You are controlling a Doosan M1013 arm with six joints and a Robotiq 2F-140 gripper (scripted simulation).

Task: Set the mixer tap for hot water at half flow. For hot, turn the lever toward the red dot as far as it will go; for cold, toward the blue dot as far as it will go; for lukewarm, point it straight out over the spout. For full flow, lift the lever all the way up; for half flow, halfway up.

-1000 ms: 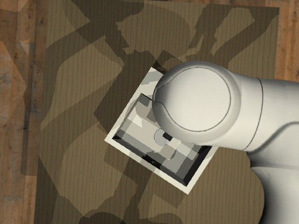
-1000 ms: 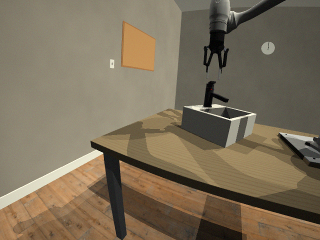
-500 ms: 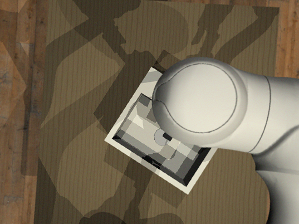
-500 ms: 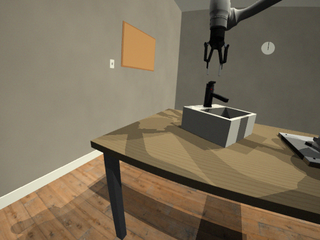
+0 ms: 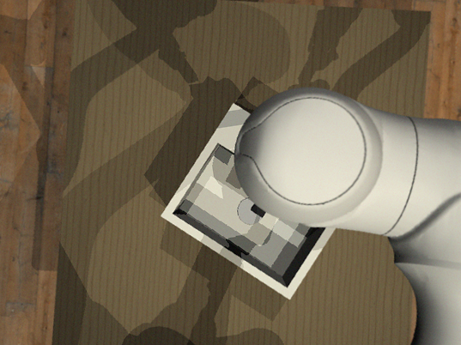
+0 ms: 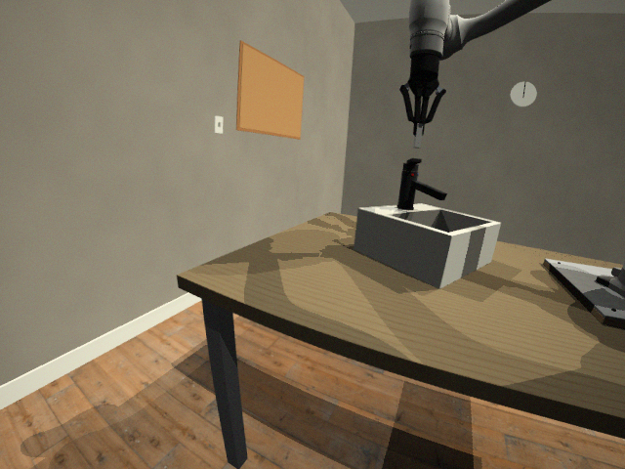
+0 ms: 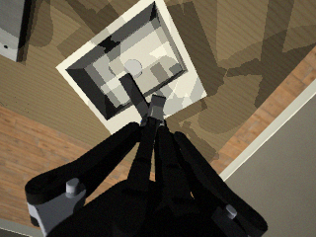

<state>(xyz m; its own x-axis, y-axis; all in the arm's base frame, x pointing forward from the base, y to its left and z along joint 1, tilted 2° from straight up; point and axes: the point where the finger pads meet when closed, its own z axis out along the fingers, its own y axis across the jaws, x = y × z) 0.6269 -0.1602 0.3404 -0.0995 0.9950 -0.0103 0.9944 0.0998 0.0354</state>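
My hand is 2 cm to the left of the lever and 7 cm above it. From my hand the other things lie so: black mixer tap 1 cm behind, 4 cm to the right, 12 cm below; then white sink 9 cm behind, 2 cm to the left, 31 cm below.
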